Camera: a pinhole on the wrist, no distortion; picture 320 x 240 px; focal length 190.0 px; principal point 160.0 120.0 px. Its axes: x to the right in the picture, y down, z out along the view. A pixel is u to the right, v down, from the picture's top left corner.
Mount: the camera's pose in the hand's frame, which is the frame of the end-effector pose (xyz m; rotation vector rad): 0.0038 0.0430 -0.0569 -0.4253 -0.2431 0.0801
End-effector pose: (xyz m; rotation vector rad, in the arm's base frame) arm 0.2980 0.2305 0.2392 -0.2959 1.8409 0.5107
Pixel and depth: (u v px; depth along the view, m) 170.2 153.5 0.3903
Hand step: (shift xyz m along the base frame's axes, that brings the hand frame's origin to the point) 0.1271 0.3541 0.0548
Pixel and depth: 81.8 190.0 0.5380
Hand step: 0.1711 0.4791 0.3372
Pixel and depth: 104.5 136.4 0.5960
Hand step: 0.3086 0.4492 0.2515
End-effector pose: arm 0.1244 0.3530 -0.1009 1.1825 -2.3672 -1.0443
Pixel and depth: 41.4 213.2 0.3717
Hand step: -0.0678 0.4489 0.1526
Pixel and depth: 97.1 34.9 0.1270
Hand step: -0.0172 0.1005 -0.0183
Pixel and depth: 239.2 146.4 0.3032
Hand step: -0.2741 0.1532 0.0015
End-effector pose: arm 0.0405 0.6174 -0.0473 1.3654 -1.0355 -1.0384
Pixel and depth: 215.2 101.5 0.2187
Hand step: -0.1549 -0.0535 0.1123
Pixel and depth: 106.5 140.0 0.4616
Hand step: -0.3578 0.1493 0.2503
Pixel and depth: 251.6 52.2 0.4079
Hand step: -0.3743 -0.1940 0.0797
